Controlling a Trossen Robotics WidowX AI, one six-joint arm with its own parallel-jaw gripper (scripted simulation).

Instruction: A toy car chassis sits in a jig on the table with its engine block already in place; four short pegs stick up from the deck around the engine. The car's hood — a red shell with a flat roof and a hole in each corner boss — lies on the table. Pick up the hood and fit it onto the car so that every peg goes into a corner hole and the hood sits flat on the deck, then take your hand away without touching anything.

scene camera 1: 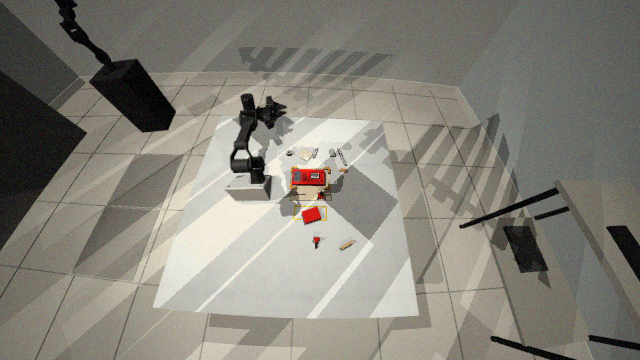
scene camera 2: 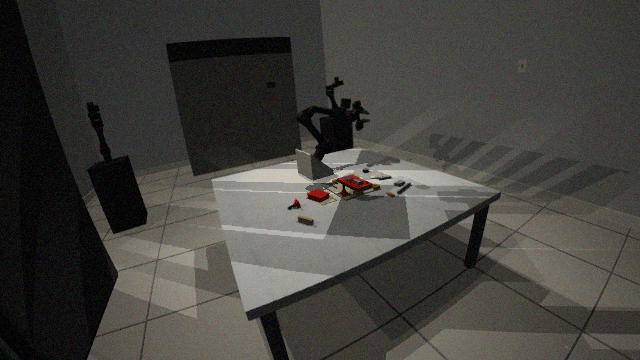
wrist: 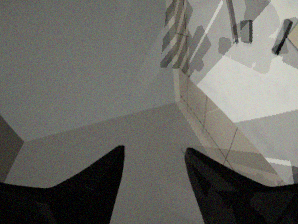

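I can see a tan jig (scene camera 1: 297, 192), and it is 1100 mm from the lens.
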